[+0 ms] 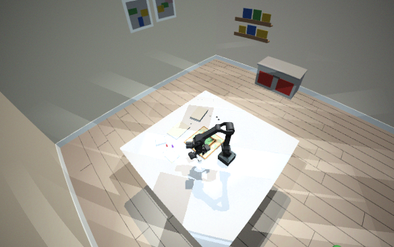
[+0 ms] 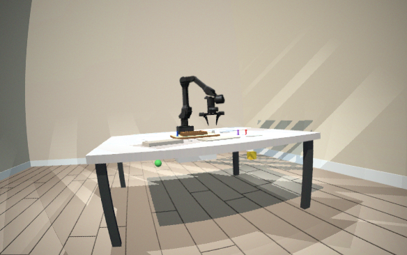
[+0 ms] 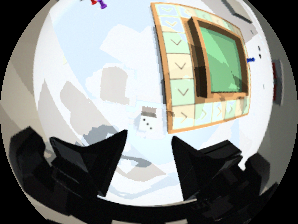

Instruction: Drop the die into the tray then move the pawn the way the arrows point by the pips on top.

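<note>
The white die lies 5 cm below my gripper tip. The rest, counted from my gripper tip: blue pawn 13 cm ahead, 29 cm to the right, 3 cm below; red pawn 34 cm ahead, 11 cm to the left, 4 cm below; purple pawn 29 cm ahead, 8 cm to the left, 4 cm below.
</note>
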